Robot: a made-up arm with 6 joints. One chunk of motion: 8 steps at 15 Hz.
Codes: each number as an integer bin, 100 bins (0 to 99) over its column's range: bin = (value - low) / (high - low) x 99, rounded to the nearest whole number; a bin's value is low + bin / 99 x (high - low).
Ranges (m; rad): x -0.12..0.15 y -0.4..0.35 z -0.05..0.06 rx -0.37..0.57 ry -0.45..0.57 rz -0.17..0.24
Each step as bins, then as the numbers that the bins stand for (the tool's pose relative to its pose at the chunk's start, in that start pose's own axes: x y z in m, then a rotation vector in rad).
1 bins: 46 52 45 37 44 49
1 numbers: 0.0055 -0.0061 0.0000 -0.0187 0.0033 0.0329
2 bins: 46 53 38 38 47 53
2 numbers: 0.0055 0.0015 -0.0078 -0.0092 0.0342 0.0495
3 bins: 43 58 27 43 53 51
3 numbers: -0.0027 0.0394 -0.0200 0.0383 0.0961 0.0412
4 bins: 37 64 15 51 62 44
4 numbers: -0.0191 0.0848 -0.0333 0.1142 0.1888 0.0122
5 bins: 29 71 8 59 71 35
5 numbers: -0.0409 0.1379 -0.0411 0.1902 0.2815 -0.0251
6 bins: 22 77 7 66 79 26
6 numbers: -0.0600 0.1833 -0.0422 0.2567 0.3639 -0.0623
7 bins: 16 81 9 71 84 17
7 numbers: -0.0764 0.2136 -0.0400 0.3041 0.4155 -0.0996
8 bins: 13 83 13 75 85 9
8 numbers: -0.0845 0.2288 -0.0356 0.3421 0.4258 -0.1327
